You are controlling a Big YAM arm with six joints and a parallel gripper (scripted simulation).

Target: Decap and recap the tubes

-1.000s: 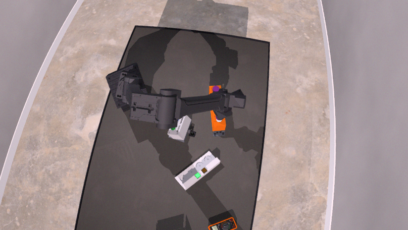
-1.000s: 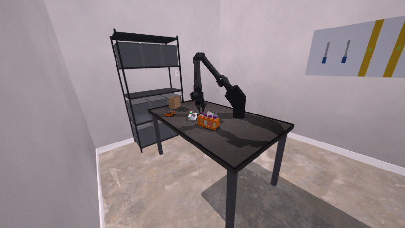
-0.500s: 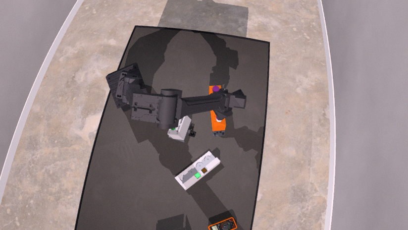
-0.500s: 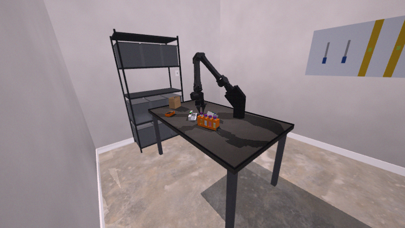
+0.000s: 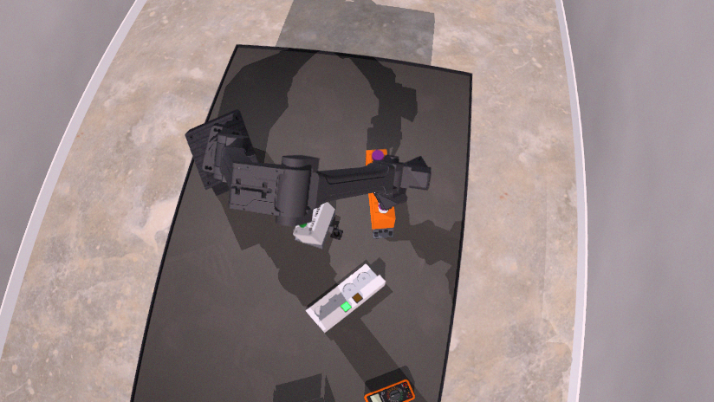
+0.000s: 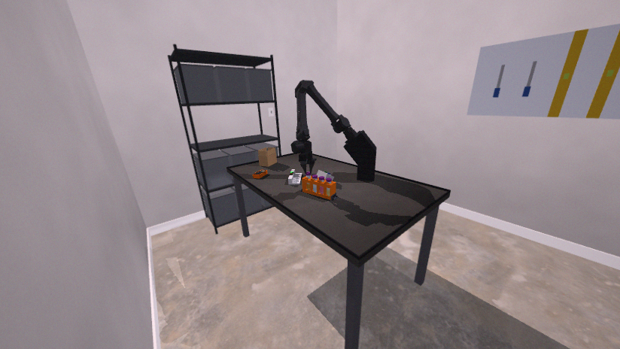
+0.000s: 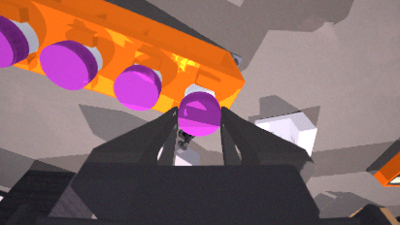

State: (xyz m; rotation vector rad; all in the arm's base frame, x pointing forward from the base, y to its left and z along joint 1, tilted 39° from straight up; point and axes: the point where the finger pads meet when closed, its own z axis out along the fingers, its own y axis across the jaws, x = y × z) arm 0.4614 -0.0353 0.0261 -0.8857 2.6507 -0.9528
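Now: hand 1 cm above the cap. The rest, counted from my hand: green key: 23 cm behind, 5 cm to the right, 7 cm below; blue key: 21 cm behind, 1 cm to the right, 7 cm below; key housing: 20 cm behind, 3 cm to the right, 8 cm below.
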